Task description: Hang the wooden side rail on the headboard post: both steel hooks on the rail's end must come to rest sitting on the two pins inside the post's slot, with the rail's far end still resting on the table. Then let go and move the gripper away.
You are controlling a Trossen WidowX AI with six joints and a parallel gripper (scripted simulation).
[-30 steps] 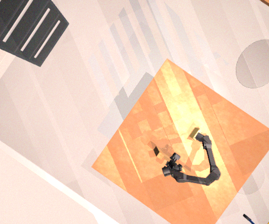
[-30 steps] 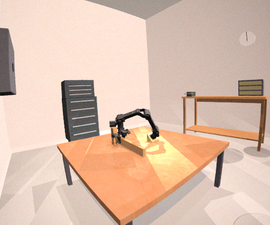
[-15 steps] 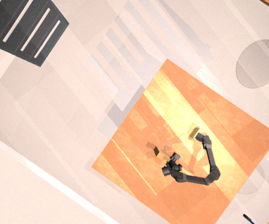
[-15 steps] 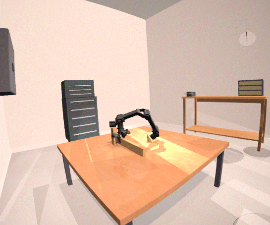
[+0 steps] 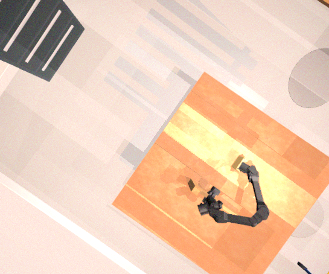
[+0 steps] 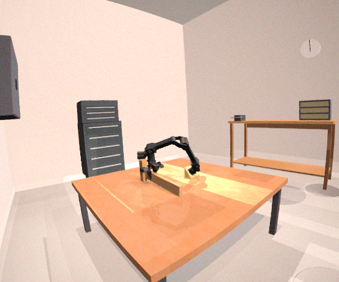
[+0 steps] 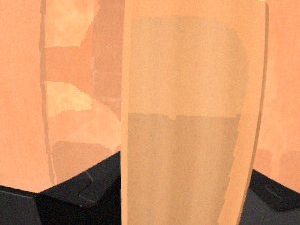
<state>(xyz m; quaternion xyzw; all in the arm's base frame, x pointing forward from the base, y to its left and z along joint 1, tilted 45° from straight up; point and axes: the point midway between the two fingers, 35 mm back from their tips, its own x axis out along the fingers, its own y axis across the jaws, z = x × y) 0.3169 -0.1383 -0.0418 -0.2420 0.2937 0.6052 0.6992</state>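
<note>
Now: the wooden headboard post 1 cm behind my gripper tip, 13 cm to the right of it and 4 cm above it.
</note>
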